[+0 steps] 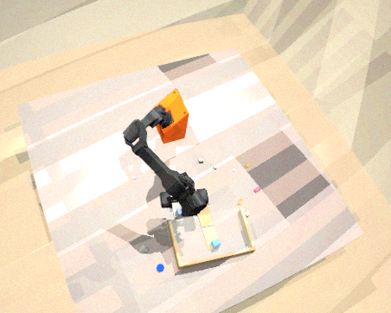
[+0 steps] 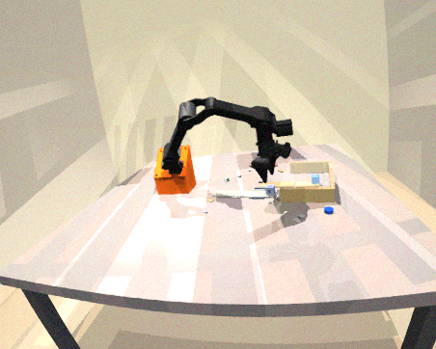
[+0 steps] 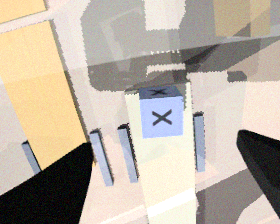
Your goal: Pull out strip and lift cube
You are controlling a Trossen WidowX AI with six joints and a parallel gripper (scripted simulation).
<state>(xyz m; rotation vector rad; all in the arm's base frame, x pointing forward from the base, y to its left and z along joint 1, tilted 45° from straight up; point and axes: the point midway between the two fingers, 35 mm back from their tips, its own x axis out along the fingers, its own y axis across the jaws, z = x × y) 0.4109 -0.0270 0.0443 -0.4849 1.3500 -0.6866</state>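
The labelled cube lies 4 cm below my gripper tip. The rest, counted from my gripper tip: tan strip (2 cm ahead, 9 cm to the left, 6 cm below); blue disc (21 cm ahead, 15 cm to the right, 6 cm below); pink bit (1 cm behind, 37 cm to the left, 6 cm below).
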